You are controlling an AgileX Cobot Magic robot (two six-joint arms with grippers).
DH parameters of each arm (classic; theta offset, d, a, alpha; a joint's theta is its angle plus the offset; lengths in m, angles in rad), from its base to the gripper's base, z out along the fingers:
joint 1: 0 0.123 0 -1.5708
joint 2: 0.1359 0 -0.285 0
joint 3: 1.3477 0 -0.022 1.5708
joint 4: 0 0.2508 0 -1.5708
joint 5: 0 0 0.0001 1.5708
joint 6: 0 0.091 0 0
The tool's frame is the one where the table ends.
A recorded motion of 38 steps. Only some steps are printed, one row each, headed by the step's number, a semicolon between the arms.
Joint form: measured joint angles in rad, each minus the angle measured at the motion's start. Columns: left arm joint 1, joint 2, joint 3, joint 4, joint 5, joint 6; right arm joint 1, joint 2, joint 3, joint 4, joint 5, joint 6.
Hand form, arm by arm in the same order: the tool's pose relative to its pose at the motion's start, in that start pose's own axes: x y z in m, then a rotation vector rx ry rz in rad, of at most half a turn. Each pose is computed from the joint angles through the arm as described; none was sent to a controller.
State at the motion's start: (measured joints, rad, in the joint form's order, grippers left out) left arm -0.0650 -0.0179 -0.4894 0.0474 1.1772 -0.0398; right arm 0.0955 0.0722 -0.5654 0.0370 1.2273 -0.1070
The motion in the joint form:
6: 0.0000 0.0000 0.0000 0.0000 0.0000 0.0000; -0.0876 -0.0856 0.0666 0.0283 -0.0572 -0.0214
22: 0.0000 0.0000 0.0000 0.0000 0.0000 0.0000; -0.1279 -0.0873 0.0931 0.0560 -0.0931 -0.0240
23: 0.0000 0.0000 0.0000 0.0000 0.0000 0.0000; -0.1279 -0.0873 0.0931 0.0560 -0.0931 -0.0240
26: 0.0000 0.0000 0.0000 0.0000 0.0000 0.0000; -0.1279 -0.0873 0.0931 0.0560 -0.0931 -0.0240
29: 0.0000 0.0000 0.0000 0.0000 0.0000 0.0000; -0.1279 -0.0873 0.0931 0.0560 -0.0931 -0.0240
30: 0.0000 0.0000 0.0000 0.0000 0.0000 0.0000; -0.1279 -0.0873 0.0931 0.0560 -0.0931 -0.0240
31: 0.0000 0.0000 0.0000 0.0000 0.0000 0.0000; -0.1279 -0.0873 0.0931 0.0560 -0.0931 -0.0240
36: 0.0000 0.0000 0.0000 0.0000 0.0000 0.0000; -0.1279 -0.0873 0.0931 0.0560 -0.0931 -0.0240
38: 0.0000 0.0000 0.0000 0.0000 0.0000 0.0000; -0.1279 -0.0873 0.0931 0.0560 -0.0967 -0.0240
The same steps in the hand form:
6: 0.0000 0.0000 0.0000 0.0000 0.0000 0.0000; 0.0128 0.0043 0.0068 0.0542 -0.0740 0.0380
22: 0.0000 0.0000 0.0000 0.0000 0.0000 0.0000; 0.0132 0.0062 0.0133 0.0644 -0.0871 0.0700
23: 0.0000 0.0000 0.0000 0.0000 0.0000 0.0000; 0.0132 0.0062 0.0133 0.0644 -0.0871 0.0700
26: 0.0000 0.0000 0.0000 0.0000 0.0000 0.0000; 0.0132 0.0062 0.0133 0.0644 -0.0871 0.0700
29: 0.0000 0.0000 0.0000 0.0000 0.0000 0.0000; 0.0132 0.0062 0.0133 0.0644 -0.0871 0.0700
30: 0.0000 0.0000 0.0000 0.0000 0.0000 0.0000; 0.0132 0.0062 0.0133 0.0644 -0.0871 0.0700
31: 0.0000 0.0000 0.0000 0.0000 0.0000 0.0000; 0.0132 0.0062 0.0133 0.0644 -0.0871 0.0700
36: 0.0000 0.0000 0.0000 0.0000 0.0000 0.0000; 0.0132 0.0062 0.0133 0.0644 -0.0871 0.0700
38: 0.0000 0.0000 0.0000 0.0000 0.0000 0.0000; 0.0129 0.0061 0.0133 0.0650 -0.0907 0.0699

